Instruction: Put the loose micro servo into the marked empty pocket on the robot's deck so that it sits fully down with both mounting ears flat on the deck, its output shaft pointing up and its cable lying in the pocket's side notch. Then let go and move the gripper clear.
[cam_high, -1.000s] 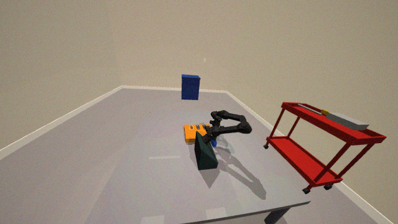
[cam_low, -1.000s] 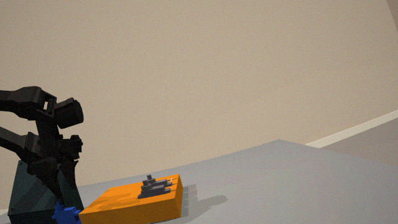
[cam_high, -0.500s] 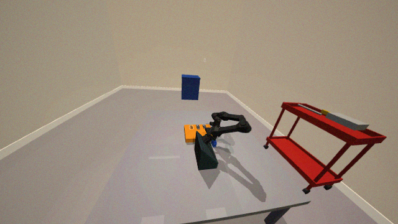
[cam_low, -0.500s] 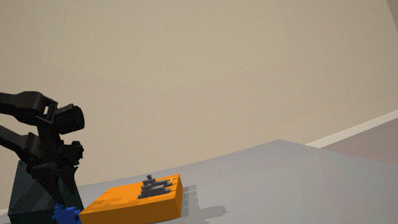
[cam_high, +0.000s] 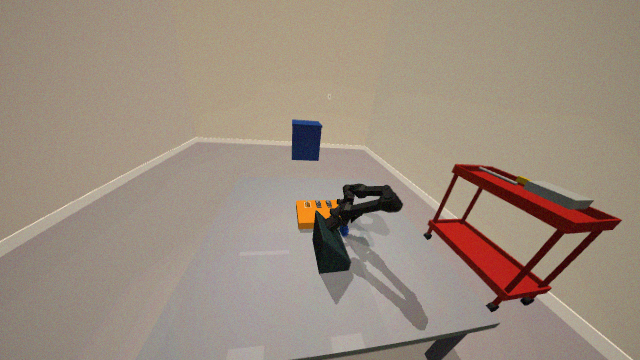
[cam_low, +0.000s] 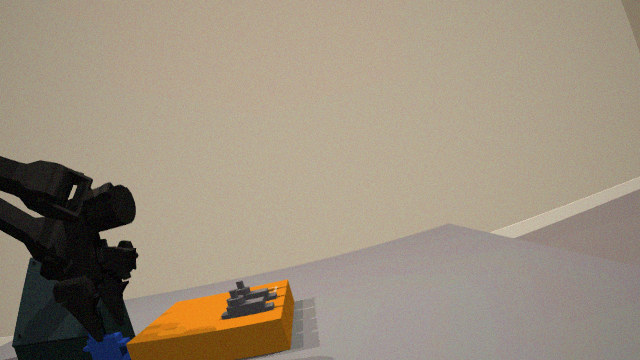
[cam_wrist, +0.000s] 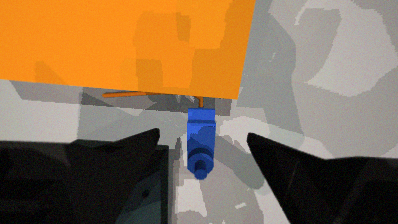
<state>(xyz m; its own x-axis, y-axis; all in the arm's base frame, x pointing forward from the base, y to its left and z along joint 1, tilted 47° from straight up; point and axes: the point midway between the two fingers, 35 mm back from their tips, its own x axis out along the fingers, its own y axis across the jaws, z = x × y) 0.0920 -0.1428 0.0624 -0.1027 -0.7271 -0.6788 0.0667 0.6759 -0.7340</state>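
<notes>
Now: the orange robot deck 130 mm ahead of my gripper tip, 110 mm to the left of it and 40 mm below it.
</notes>
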